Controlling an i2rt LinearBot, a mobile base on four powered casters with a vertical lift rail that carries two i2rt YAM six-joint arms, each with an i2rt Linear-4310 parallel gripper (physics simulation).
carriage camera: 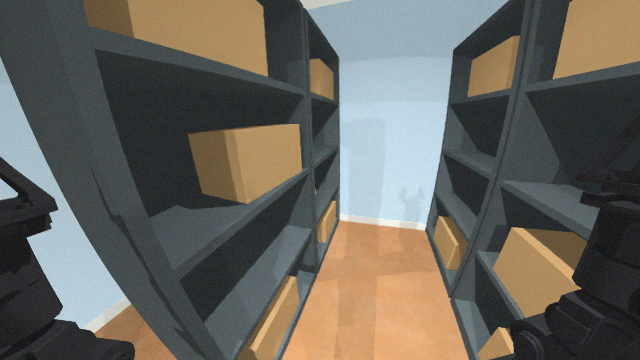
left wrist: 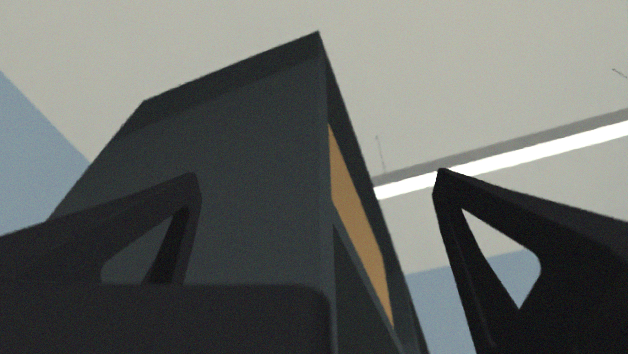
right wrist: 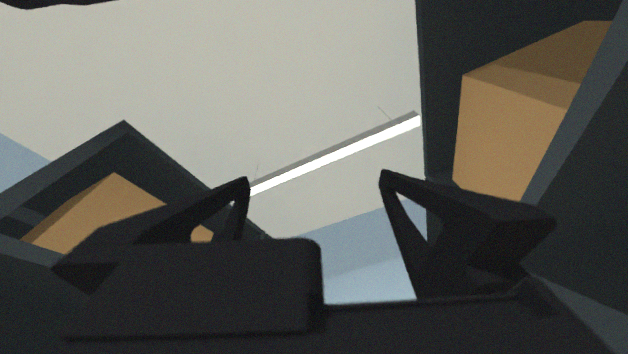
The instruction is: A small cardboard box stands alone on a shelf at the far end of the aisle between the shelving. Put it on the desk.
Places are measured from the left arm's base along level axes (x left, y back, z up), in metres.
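Pixels of known places: left gripper, fingertip midpoint: (left wrist: 317, 184); right gripper, fingertip midpoint: (right wrist: 314, 180).
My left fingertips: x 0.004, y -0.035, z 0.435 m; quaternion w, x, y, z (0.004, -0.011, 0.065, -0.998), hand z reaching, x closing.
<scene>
Ahead of a thing's pixels: the offset from my left fingertips to its middle. "pt": to the spot under its first point. Level surfaces: height alone.
A tiny tan patch @[pt dy -1.568, dx -0.322, dz -0.738 m] (carriage camera: 315, 191) shows at the edge of a middle shelf of the far left shelving in the carriage view; whether it is the small cardboard box I cannot tell. The desk does not show in these views. My left gripper (left wrist: 317, 184) is open, with nothing between its fingers, beside the near end of the left shelving. My right gripper (right wrist: 314, 180) is open and empty, close to the right shelving. Both grippers point upward and stand far from the tan patch.
Left shelving (carriage camera: 75, 125) and right shelving (carriage camera: 517, 95) flank the aisle floor @[dz -1.299 m] (carriage camera: 380, 310), which ends at a blue wall (carriage camera: 395, 125). A large box @[dy -0.740, dx -0.035, dz -0.173 m] (carriage camera: 270, 160) stands on the left shelving, and another box @[dy -0.191, dx -1.332, dz -0.631 m] (carriage camera: 535, 270) lies low at right near my right arm.
</scene>
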